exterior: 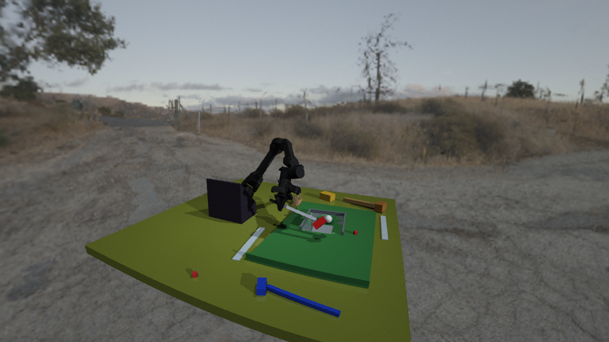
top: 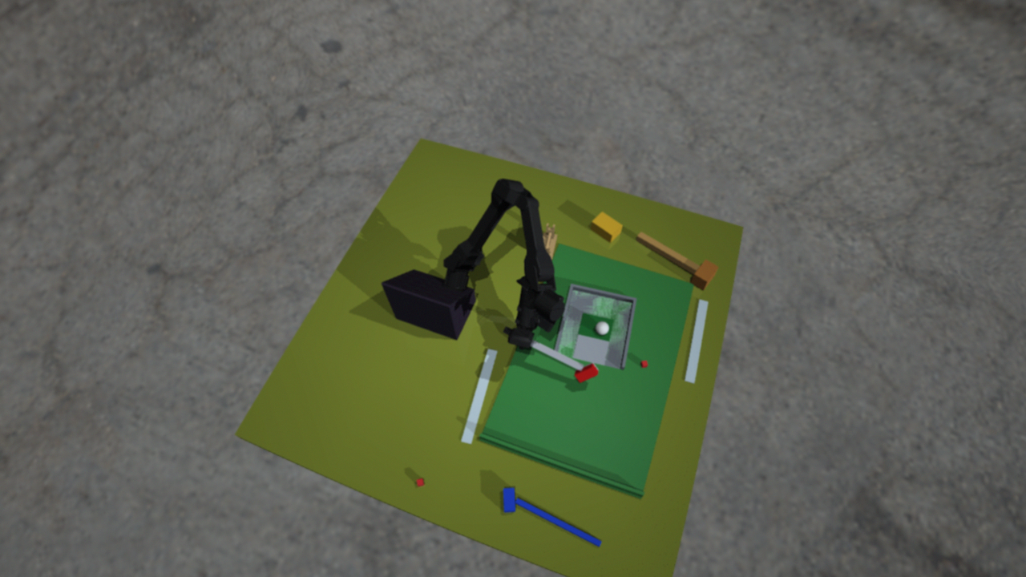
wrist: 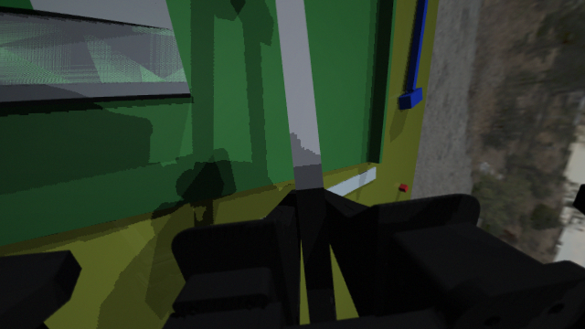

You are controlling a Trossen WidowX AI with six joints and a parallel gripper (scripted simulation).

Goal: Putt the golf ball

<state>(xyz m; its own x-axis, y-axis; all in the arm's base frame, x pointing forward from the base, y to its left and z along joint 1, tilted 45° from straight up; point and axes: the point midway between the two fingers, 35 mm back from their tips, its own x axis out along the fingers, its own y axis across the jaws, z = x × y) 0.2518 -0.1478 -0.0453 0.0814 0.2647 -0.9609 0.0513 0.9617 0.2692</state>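
Now: gripper tip 9 cm short of the red putter. From my gripper tip the other things lie so: blue putter (18 cm ahead, 43 cm to the right, 10 cm below); white golf ball (22 cm ahead, 16 cm to the left, 8 cm below); green mat (22 cm ahead, 8 cm to the left, 11 cm below).
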